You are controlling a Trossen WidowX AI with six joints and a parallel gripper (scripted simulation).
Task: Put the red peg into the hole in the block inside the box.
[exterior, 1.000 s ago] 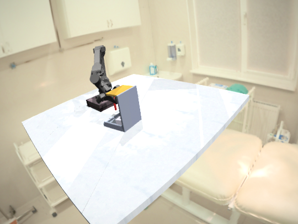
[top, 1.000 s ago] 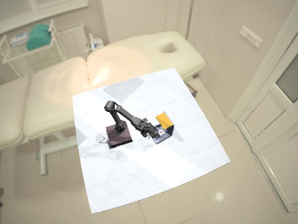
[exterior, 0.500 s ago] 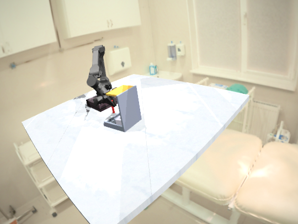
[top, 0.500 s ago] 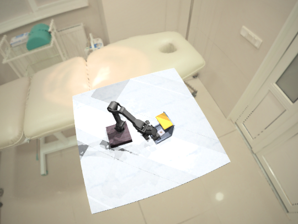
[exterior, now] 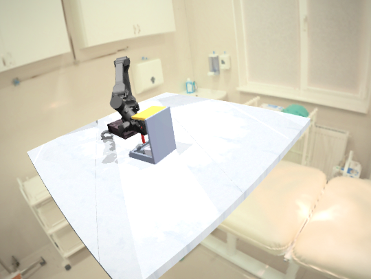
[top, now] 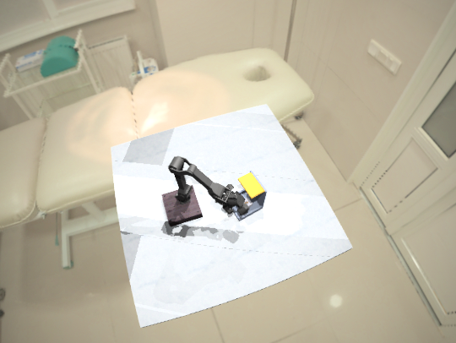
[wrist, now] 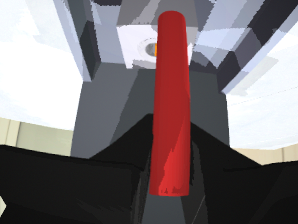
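Now: the grey back wall 90 mm ahead of my gripper tip, 20 mm to the left of it and 10 mm above it. From my gripper tip the other things lie so: roof 110 mm above, 40 mm ahead, 10 mm to the left; then red peg 30 mm behind, 10 mm to the right, 10 mm below.
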